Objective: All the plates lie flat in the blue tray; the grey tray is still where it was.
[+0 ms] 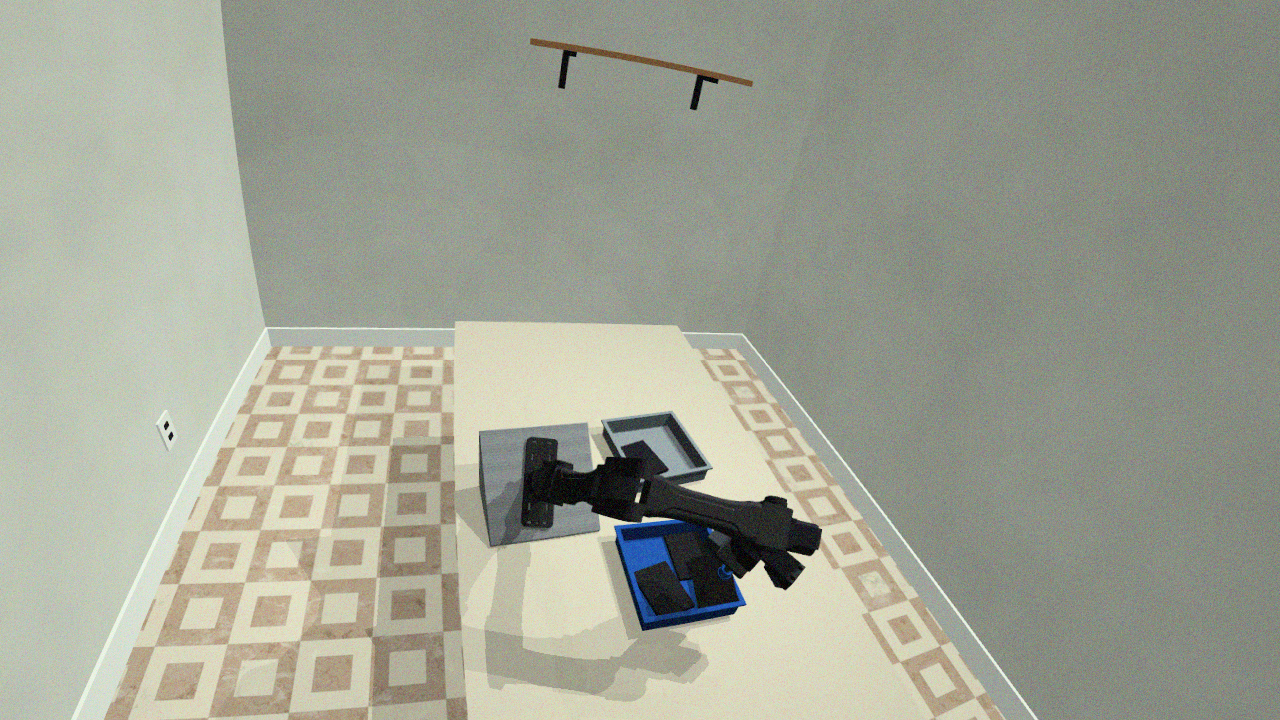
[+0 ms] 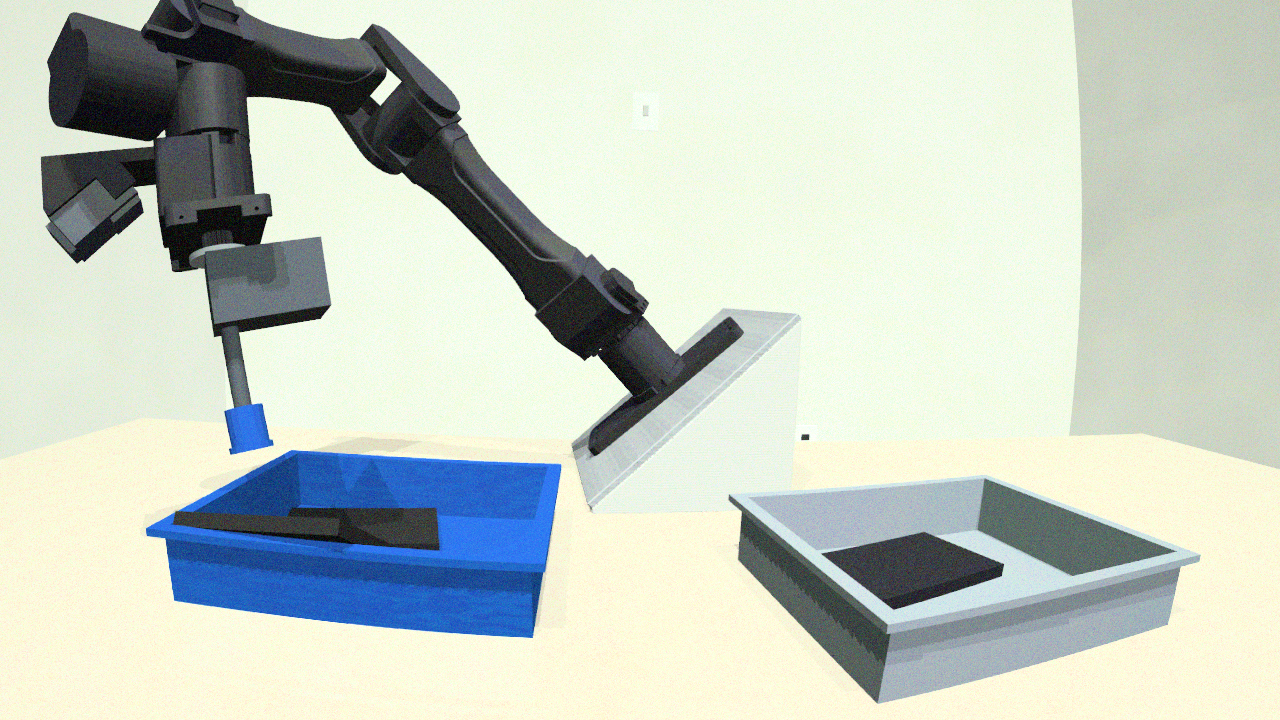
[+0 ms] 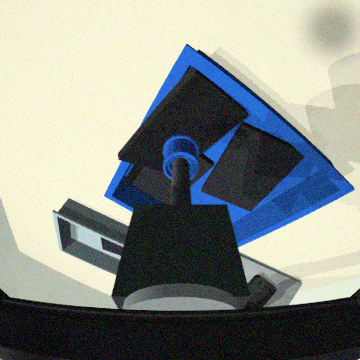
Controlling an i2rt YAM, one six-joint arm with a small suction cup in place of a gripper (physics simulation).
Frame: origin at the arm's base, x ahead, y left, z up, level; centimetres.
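Where they show: end effector, tool point: (image 1: pixel 724 573) (image 2: pixel 252 449) (image 3: pixel 180 150); arm's base, origin of the base link: (image 1: pixel 539 482) (image 2: pixel 666 388).
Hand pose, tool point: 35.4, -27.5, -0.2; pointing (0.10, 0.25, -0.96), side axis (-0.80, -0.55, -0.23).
Things, the pixels of their top centre, and the offset from my tool point, as dx, dy, dz. Level surfaces: height alone.
- blue tray, middle of its top: (image 2: pixel 382 493) (image 3: pixel 207 193) (image 1: pixel 678 564) -7.3, +6.2, -4.3
- second plate, middle of its top: (image 3: pixel 163 173) (image 1: pixel 689 554) -2.2, +11.2, -8.0
- third plate, middle of its top: (image 2: pixel 359 524) (image 3: pixel 247 175) (image 1: pixel 663 588) -10.8, +2.8, -8.0
- fourth plate, middle of its top: (image 2: pixel 905 561) (image 1: pixel 642 458) (image 3: pixel 115 244) -5.8, +43.2, -8.0
- grey tray, middle of its top: (image 2: pixel 954 525) (image 1: pixel 655 443) (image 3: pixel 95 252) -2.4, +45.0, -4.3
- cream table, its level: dz -9.3
My suction cup (image 1: pixel 725 571) (image 2: pixel 249 449) (image 3: pixel 180 147) is blue and bare, holding nothing, above the blue tray (image 1: pixel 642 548) (image 2: pixel 358 598) (image 3: pixel 300 192). Three black plates are in that tray. One plate (image 1: pixel 716 587) (image 2: pixel 255 522) (image 3: pixel 202 107) is tilted, overlapping a second plate (image 1: pixel 685 550) (image 2: pixel 402 528) (image 3: pixel 152 184), its outer part raised near the rim. A third plate (image 1: pixel 660 586) (image 3: pixel 252 167) lies beside them; whether it is fully flat is unclear. A fourth plate (image 1: pixel 646 458) (image 2: pixel 921 562) (image 3: pixel 111 246) lies in the grey tray (image 1: pixel 676 438) (image 2: pixel 1029 646) (image 3: pixel 91 256).
The arm's base stands on a grey sloped block (image 1: pixel 501 488) (image 2: pixel 716 447) beside the trays. The trays stand apart on the cream table (image 1: pixel 554 358) (image 2: pixel 644 644). A wooden shelf (image 1: pixel 640 61) is on the far wall.
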